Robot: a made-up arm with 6 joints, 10 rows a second.
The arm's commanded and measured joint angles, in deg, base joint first. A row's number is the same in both.
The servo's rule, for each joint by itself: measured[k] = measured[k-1] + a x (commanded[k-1-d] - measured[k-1]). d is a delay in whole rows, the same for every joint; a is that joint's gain. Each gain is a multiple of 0.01, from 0.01 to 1. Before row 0 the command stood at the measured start. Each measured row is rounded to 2 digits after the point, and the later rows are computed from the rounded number. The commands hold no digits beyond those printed.
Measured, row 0:
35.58 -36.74 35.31 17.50 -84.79 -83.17
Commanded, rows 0 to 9:
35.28 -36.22 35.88 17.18 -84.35 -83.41
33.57 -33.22 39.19 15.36 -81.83 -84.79
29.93 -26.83 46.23 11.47 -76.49 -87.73
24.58 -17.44 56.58 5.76 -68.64 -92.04
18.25 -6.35 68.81 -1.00 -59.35 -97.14
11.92 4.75 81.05 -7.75 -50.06 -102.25
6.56 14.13 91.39 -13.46 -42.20 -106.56
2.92 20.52 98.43 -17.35 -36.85 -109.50
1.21 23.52 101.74 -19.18 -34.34 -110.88
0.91 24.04 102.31 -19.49 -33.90 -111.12
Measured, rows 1 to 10:
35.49 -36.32 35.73 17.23 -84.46 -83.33
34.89 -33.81 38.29 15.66 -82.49 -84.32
33.35 -28.16 44.17 12.14 -77.99 -86.64
30.63 -19.48 53.35 6.78 -70.98 -90.31
26.79 -8.84 64.79 0.24 -62.26 -94.95
22.18 2.17 76.82 -6.47 -53.11 -99.91
17.34 11.86 87.60 -12.34 -44.93 -104.43
12.87 18.87 95.61 -16.55 -38.87 -107.88
9.26 22.64 100.15 -18.76 -35.47 -109.92
6.67 23.77 101.75 -19.37 -34.29 -110.74
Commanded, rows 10 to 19:
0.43 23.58 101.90 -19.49 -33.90 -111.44
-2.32 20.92 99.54 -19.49 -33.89 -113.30
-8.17 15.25 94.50 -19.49 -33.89 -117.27
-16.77 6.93 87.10 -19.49 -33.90 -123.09
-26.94 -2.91 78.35 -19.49 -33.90 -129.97
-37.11 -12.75 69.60 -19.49 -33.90 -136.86
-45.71 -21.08 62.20 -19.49 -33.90 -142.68
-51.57 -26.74 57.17 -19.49 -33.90 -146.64
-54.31 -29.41 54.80 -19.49 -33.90 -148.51
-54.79 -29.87 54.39 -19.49 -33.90 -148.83
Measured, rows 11 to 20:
4.74 23.62 101.86 -19.47 -34.00 -111.22
2.55 21.43 100.14 -19.49 -33.92 -112.63
-0.77 16.42 95.97 -19.49 -33.90 -115.79
-5.73 8.73 89.41 -19.49 -33.90 -120.75
-12.31 -0.70 81.23 -19.49 -33.90 -127.02
-20.00 -10.46 72.62 -19.49 -33.90 -133.71
-27.97 -19.06 64.91 -19.49 -33.90 -139.81
-35.29 -25.28 59.18 -19.49 -33.90 -144.45
-41.19 -28.63 55.94 -19.49 -33.90 -147.21
-45.41 -29.63 54.79 -19.49 -33.90 -148.31

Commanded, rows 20 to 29:
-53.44 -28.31 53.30 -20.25 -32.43 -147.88
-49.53 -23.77 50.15 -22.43 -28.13 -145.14
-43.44 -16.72 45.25 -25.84 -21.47 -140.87
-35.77 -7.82 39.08 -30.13 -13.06 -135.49
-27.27 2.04 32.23 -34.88 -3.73 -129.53
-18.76 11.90 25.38 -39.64 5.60 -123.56
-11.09 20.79 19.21 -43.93 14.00 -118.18
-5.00 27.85 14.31 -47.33 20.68 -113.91
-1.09 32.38 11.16 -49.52 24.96 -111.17
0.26 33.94 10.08 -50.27 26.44 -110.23
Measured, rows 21 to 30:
-47.90 -28.56 53.69 -20.13 -32.80 -148.02
-48.41 -24.68 51.07 -22.06 -29.30 -146.06
-46.87 -18.23 46.76 -25.24 -23.43 -142.53
-43.43 -9.80 41.08 -29.35 -15.65 -137.74
-38.42 -0.21 34.53 -34.00 -6.71 -132.16
-32.33 9.60 27.76 -38.74 2.52 -126.31
-25.75 18.66 21.43 -43.10 11.13 -120.78
-19.32 26.10 16.16 -46.65 18.29 -116.11
-13.67 31.19 12.46 -49.06 23.29 -112.75
-9.35 33.42 10.70 -50.08 25.65 -111.04

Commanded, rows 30 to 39:
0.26 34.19 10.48 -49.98 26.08 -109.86
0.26 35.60 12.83 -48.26 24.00 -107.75
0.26 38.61 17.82 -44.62 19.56 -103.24
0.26 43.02 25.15 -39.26 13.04 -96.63
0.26 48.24 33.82 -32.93 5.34 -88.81
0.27 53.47 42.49 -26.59 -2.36 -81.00
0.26 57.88 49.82 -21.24 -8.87 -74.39
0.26 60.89 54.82 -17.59 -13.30 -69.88
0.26 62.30 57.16 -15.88 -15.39 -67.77
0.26 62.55 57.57 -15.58 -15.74 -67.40
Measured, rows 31 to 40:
-6.37 34.04 10.54 -50.00 25.97 -110.24
-4.31 35.30 12.23 -48.54 24.49 -108.55
-2.89 37.98 16.37 -45.25 20.79 -104.94
-1.91 42.06 22.87 -40.22 14.98 -99.29
-1.24 47.07 30.97 -34.10 7.75 -92.16
-0.77 52.25 39.49 -27.79 0.17 -84.57
-0.45 56.81 47.13 -22.29 -6.61 -77.65
-0.23 60.11 52.82 -18.34 -11.63 -72.37
-0.08 61.88 56.03 -16.27 -14.45 -69.24
0.03 62.42 57.17 -15.69 -15.42 -67.99

